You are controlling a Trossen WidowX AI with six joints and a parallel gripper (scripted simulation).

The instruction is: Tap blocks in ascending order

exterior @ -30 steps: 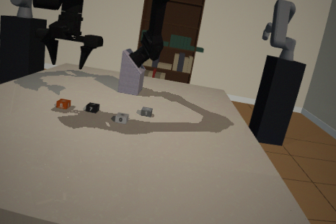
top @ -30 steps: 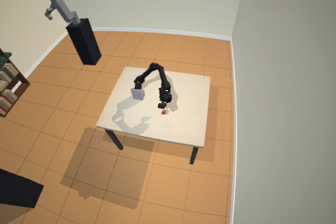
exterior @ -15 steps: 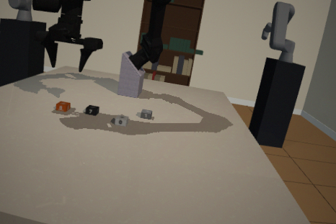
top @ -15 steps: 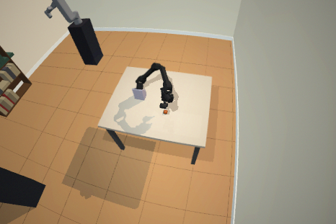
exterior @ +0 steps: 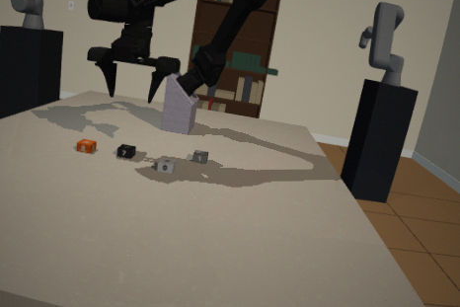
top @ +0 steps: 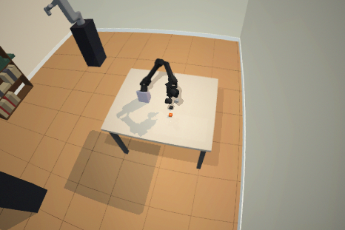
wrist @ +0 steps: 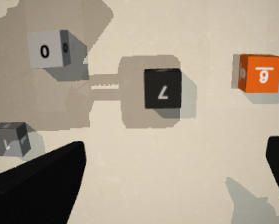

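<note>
My gripper tip is now 5 cm past the grey block, 16 cm to the right of it and 12 cm above it. From my gripper tip the other things lie so: black block marked 7: 12 cm below; orange block: 1 cm ahead, 9 cm to the right, 12 cm below.
</note>
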